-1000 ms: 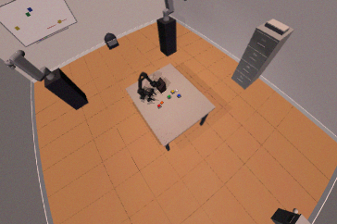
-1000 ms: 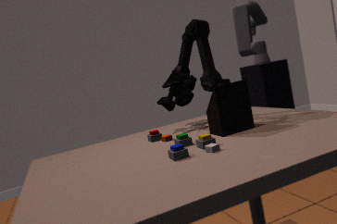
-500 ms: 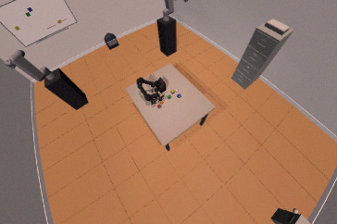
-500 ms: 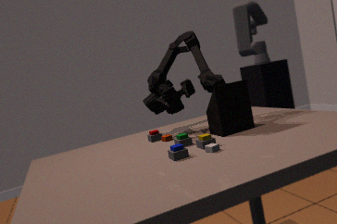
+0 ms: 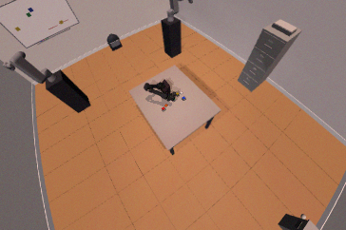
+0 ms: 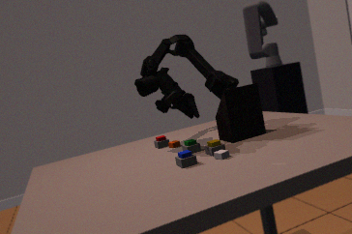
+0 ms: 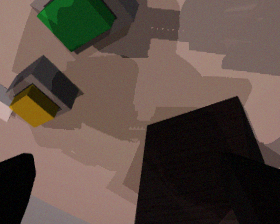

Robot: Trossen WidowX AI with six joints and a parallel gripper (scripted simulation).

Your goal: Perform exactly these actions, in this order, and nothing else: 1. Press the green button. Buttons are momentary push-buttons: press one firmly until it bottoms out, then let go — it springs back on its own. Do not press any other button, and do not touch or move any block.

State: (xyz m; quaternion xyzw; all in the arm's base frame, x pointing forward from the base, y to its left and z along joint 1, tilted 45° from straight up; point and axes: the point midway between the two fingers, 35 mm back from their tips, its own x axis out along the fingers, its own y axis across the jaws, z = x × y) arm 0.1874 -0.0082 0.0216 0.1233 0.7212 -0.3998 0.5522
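The green button lies 7 cm below my gripper tip, 5 cm ahead of it and 2 cm to the left of it. From my gripper tip the other things lie so: orange block 12 cm to the right, 10 cm below, 5 cm ahead; blue button 14 cm to the left, 12 cm ahead, 7 cm below; yellow button 11 cm to the left, 7 cm below, 1 cm ahead.
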